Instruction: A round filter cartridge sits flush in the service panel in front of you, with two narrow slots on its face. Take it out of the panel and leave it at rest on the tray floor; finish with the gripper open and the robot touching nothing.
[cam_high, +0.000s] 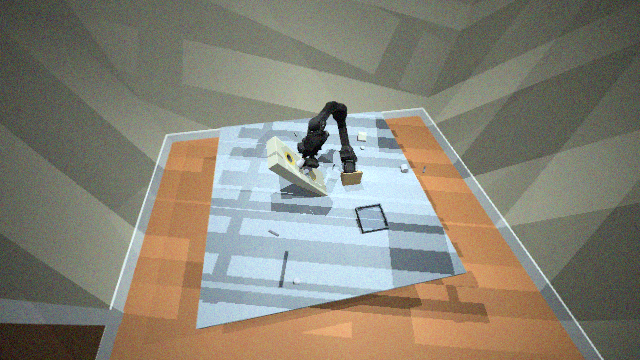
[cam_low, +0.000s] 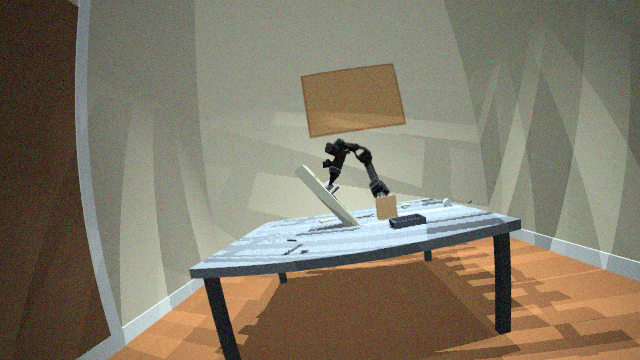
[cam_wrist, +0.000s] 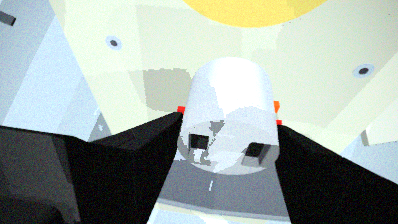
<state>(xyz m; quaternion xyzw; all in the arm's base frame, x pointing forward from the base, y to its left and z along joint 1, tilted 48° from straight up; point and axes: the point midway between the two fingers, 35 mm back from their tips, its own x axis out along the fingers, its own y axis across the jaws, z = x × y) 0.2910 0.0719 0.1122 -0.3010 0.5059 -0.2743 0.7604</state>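
Now: the tray 31 cm behind my gripper tip, 32 cm to the left of it and 22 cm below it. Round my gripper tip: round filter cartridge: right at my gripper tip.
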